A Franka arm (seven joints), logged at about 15 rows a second.
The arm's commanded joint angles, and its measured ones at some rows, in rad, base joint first. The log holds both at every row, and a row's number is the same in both.
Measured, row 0: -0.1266, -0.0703, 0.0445, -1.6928, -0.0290, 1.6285, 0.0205
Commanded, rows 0 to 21: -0.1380, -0.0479, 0.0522, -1.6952, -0.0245, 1.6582, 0.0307; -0.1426, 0.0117, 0.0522, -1.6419, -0.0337, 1.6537, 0.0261; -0.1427, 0.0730, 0.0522, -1.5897, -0.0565, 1.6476, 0.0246; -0.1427, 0.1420, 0.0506, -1.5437, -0.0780, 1.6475, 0.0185; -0.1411, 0.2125, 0.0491, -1.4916, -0.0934, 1.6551, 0.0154; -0.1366, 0.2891, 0.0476, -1.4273, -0.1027, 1.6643, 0.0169; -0.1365, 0.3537, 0.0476, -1.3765, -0.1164, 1.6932, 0.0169; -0.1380, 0.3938, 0.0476, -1.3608, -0.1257, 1.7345, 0.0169; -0.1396, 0.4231, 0.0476, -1.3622, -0.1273, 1.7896, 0.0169; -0.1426, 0.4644, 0.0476, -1.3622, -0.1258, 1.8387, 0.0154; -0.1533, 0.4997, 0.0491, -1.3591, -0.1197, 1.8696, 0.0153; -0.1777, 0.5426, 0.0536, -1.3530, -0.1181, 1.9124, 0.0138; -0.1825, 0.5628, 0.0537, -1.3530, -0.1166, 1.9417, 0.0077; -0.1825, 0.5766, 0.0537, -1.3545, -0.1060, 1.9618, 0.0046; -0.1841, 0.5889, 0.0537, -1.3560, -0.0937, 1.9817, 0.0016; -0.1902, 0.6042, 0.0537, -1.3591, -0.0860, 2.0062, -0.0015; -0.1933, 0.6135, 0.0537, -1.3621, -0.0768, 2.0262, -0.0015; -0.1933, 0.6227, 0.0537, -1.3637, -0.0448, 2.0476, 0.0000; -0.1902, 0.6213, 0.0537, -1.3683, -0.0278, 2.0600, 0.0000; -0.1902, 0.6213, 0.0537, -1.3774, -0.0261, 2.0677, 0.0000; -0.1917, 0.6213, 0.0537, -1.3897, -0.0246, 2.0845, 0.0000; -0.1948, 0.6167, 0.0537, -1.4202, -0.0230, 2.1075, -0.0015
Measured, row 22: -0.1799, 0.6126, 0.0417, -1.3943, -0.0482, 2.0629, 0.0122
